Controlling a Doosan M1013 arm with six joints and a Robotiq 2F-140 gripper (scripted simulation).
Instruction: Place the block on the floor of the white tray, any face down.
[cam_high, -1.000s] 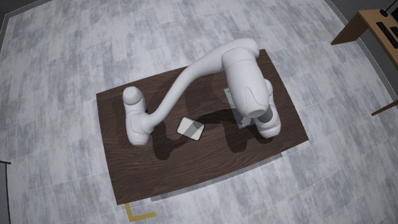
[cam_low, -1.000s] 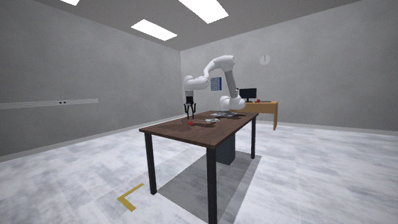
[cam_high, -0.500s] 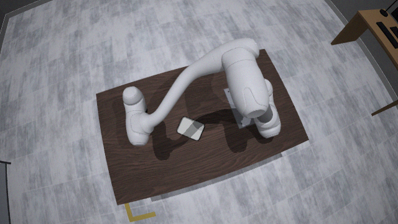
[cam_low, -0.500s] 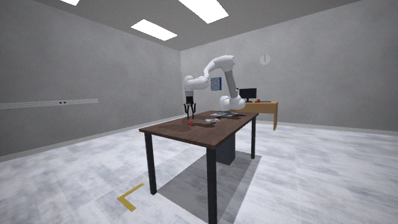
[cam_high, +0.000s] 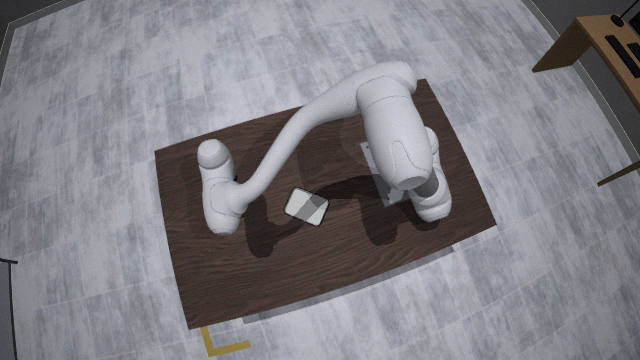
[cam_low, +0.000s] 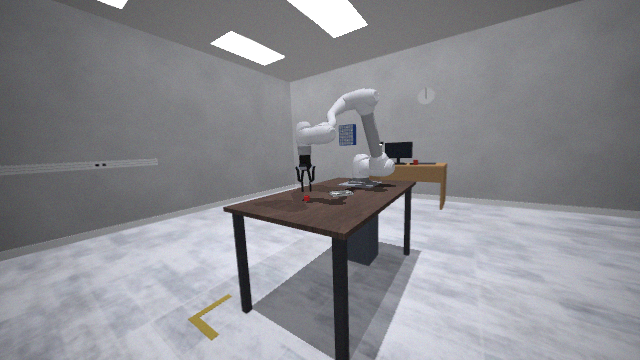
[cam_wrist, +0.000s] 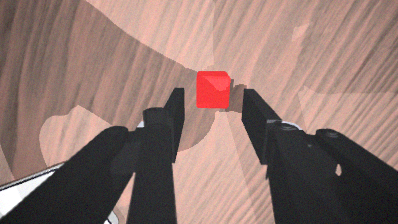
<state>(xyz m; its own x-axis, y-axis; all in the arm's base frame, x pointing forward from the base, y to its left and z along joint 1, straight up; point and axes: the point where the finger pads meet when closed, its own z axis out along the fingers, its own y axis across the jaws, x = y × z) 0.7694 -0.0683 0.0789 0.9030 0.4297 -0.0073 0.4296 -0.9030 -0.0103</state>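
My gripper is now 80 mm above the red block. Round my hand: white tray: 260 mm behind, 120 mm to the left, 80 mm below.
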